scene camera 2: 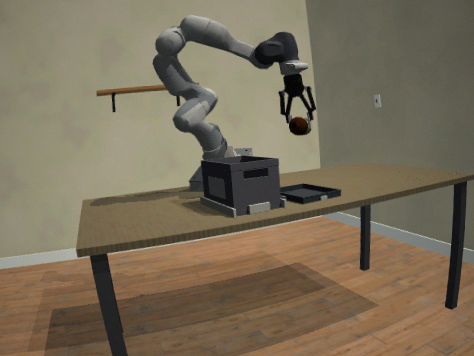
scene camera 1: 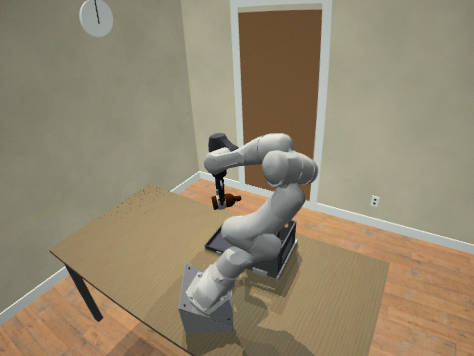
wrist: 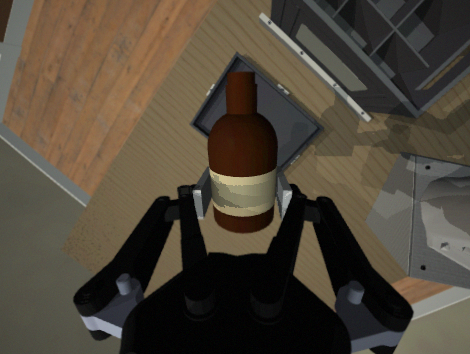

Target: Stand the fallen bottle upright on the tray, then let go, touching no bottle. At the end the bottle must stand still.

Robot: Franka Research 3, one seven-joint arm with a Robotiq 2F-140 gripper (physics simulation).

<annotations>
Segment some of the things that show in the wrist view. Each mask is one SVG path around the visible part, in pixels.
My gripper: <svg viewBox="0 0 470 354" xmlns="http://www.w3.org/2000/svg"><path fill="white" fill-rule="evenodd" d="M414 312L407 300L373 269L332 199L326 196L319 196L316 198L316 201L307 199L307 196L301 193L297 185L288 183L280 166L277 166L275 199L282 222L266 254L251 253L235 256L226 253L209 252L207 255L198 219L204 219L212 198L209 167L207 167L197 184L182 185L177 188L178 199L170 200L169 196L160 196L155 199L114 259L84 284L73 297L76 308L95 340L105 340L111 335L121 339L119 354L351 354L365 349L370 349L375 354L393 354ZM304 220L313 222L336 296L334 305L336 313L293 275ZM180 220L183 270L144 299L144 292L150 282L174 220Z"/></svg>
A brown bottle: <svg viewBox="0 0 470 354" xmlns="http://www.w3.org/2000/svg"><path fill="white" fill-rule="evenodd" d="M227 73L227 85L225 85L227 113L215 122L209 133L207 143L214 219L221 228L227 231L253 233L268 227L274 218L278 140L272 124L263 115L257 113L255 72Z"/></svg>
</annotations>
